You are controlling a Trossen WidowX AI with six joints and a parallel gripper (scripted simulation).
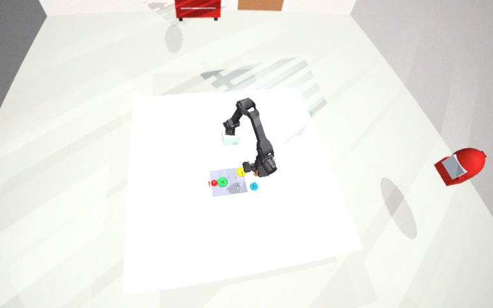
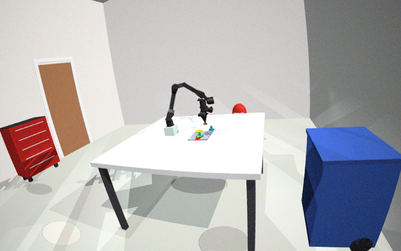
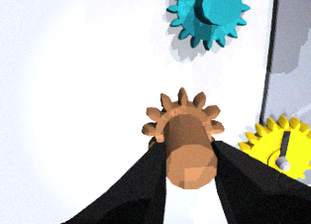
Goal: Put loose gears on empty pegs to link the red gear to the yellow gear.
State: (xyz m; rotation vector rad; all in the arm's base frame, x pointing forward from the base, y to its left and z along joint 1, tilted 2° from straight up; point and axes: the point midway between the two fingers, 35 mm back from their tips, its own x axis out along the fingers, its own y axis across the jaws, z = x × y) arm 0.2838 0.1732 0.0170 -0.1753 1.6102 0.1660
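The green gear is 5 cm ahead of my gripper tip, 20 cm to the right of it and 5 cm below it. Also, from my gripper tip: brown gear 1 cm below; then yellow gear 3 cm behind, 9 cm to the right, 6 cm below; then cyan gear 6 cm ahead, 1 cm to the right, 6 cm below.
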